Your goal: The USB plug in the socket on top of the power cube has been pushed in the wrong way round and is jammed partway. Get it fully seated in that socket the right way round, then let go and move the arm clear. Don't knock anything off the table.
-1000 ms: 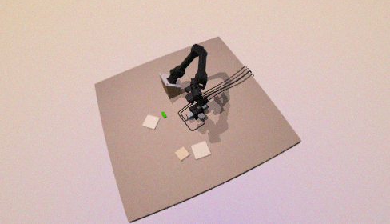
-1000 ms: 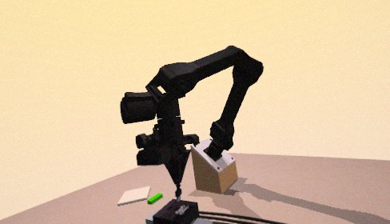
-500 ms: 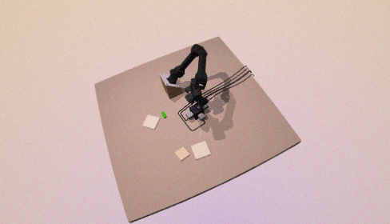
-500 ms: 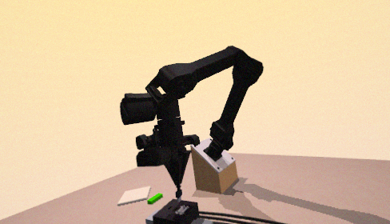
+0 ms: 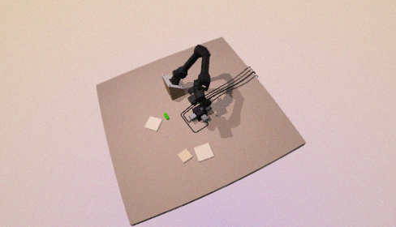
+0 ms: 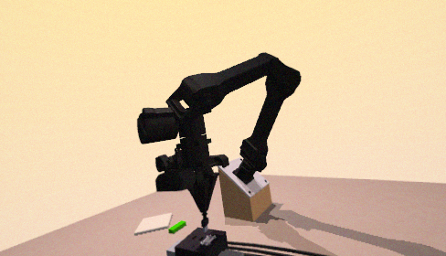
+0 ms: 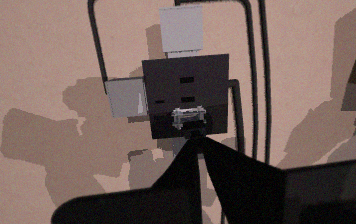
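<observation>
Now: gripper tip 2 cm above the dark USB plug. Also, from my gripper tip: small green piece (13 cm behind, 24 cm to the right, 12 cm below).
</observation>
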